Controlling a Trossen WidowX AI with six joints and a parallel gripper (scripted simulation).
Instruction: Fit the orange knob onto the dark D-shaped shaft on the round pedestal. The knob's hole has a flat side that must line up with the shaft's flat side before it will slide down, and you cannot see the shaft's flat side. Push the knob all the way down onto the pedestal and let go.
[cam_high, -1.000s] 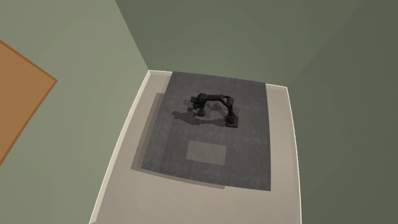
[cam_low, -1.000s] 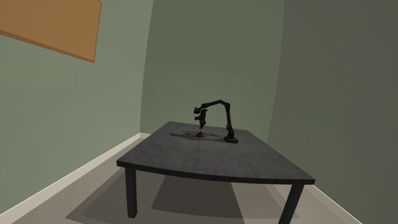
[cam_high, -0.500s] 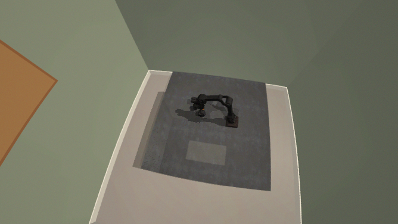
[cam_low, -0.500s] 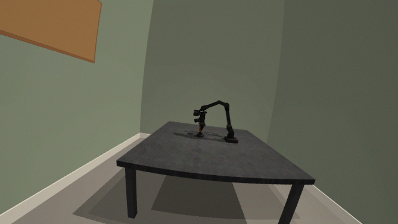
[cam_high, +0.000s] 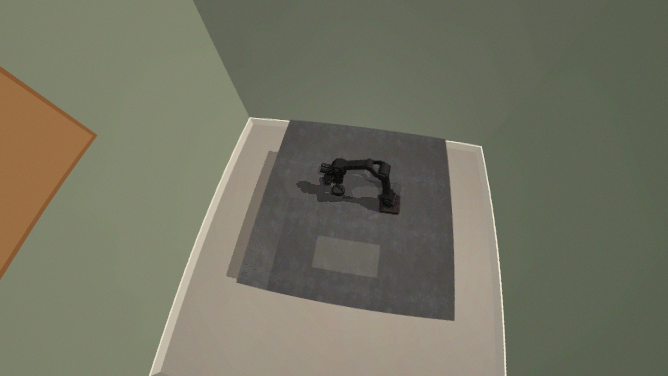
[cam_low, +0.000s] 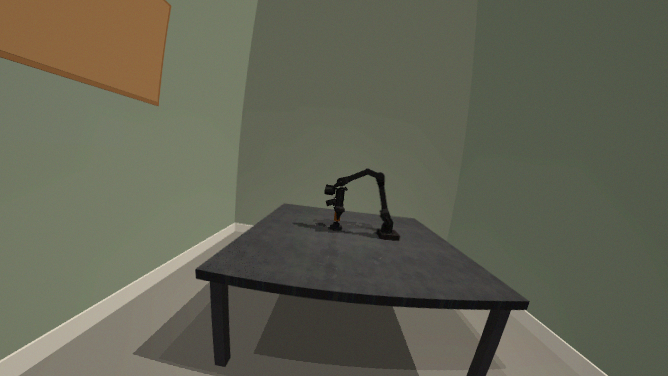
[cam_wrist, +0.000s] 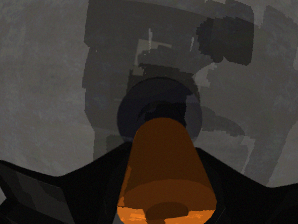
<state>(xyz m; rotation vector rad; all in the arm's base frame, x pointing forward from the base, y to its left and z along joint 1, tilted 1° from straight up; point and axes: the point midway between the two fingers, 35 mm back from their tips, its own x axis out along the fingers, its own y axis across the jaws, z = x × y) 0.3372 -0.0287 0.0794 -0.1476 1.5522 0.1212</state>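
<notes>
Right now my gripper tip is 2 cm below the orange knob. Round my gripper tip: dark pedestal: 4 cm below.
</notes>
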